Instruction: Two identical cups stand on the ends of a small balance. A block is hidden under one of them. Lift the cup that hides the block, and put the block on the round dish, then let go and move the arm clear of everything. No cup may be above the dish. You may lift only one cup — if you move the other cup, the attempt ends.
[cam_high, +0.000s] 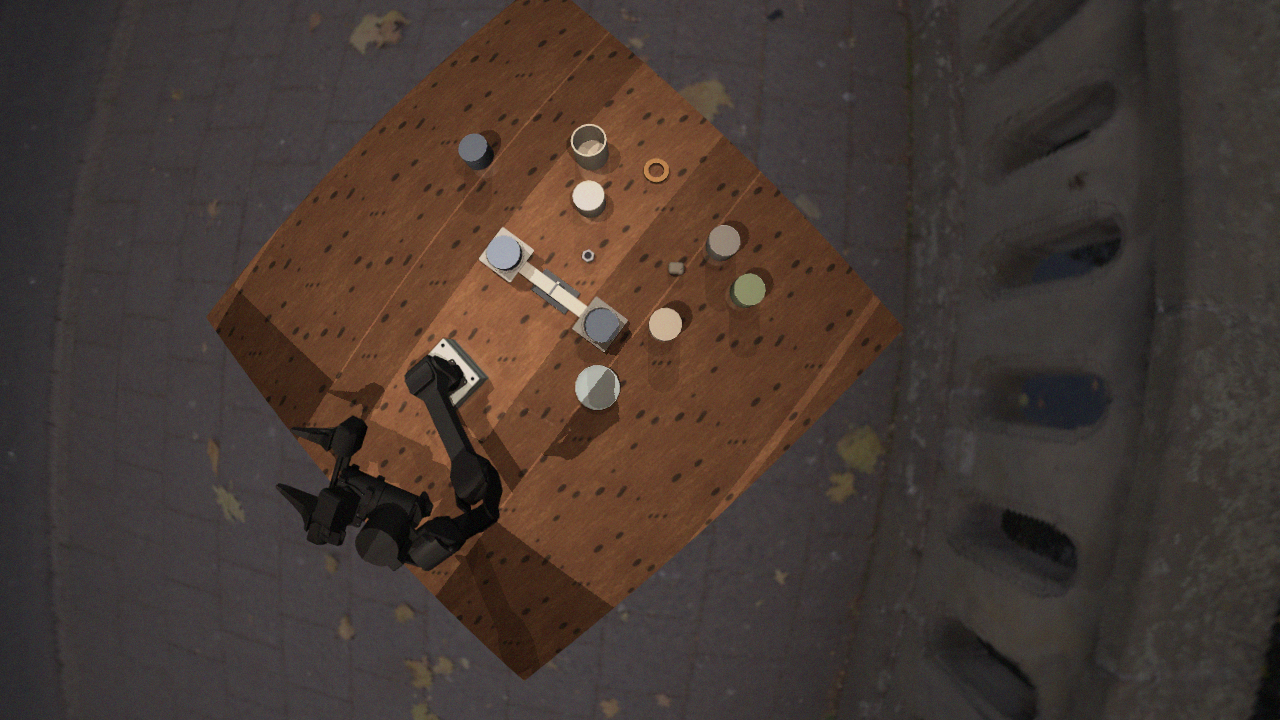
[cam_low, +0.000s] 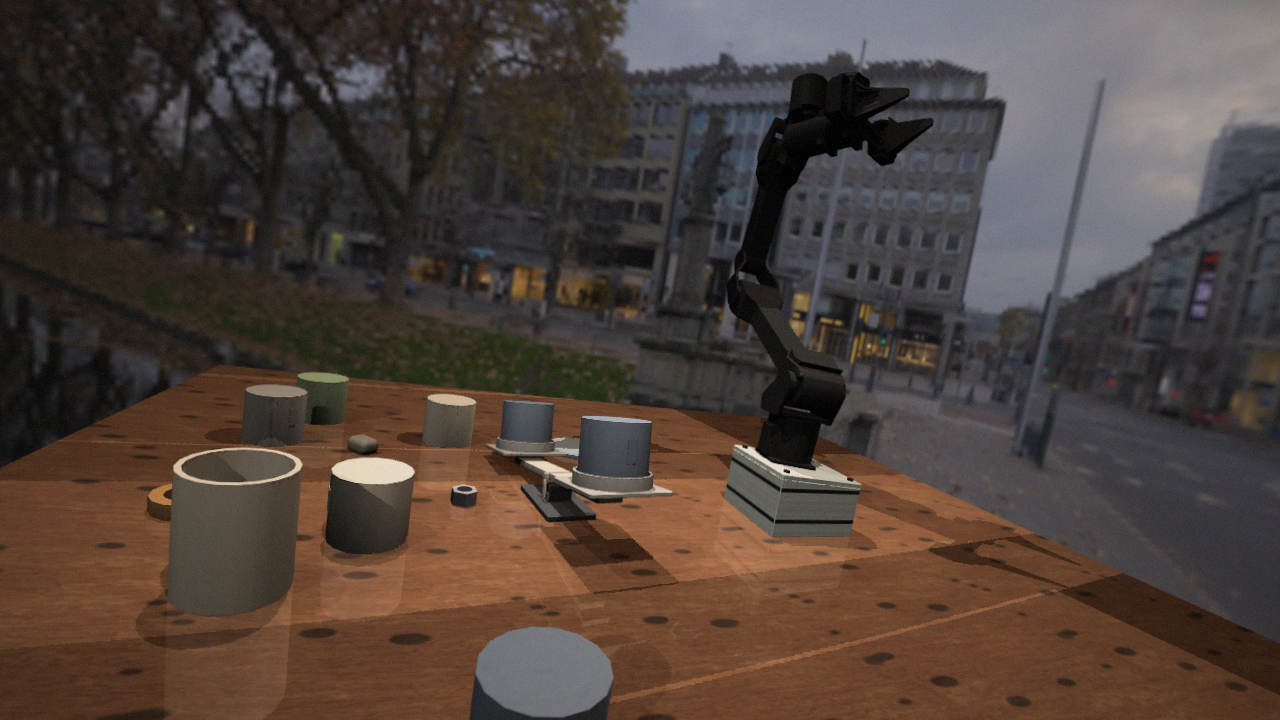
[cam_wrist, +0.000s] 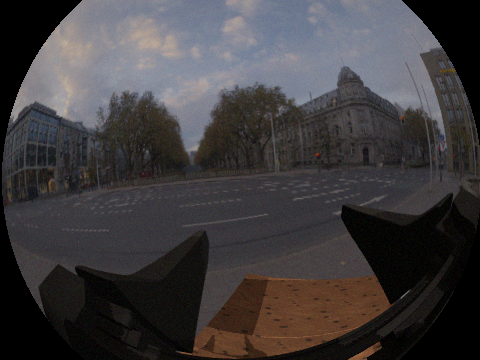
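Right now the blue-grey cup is 47 cm ahead of my gripper tip, 7 cm to the right of it and 52 cm below it. Round my gripper tip: round pale dish (38 cm ahead, 16 cm to the right, 58 cm below); then balance (42 cm ahead, 8 cm to the left, 55 cm below); then grey block (47 cm ahead, 5 cm to the right, 54 cm below).
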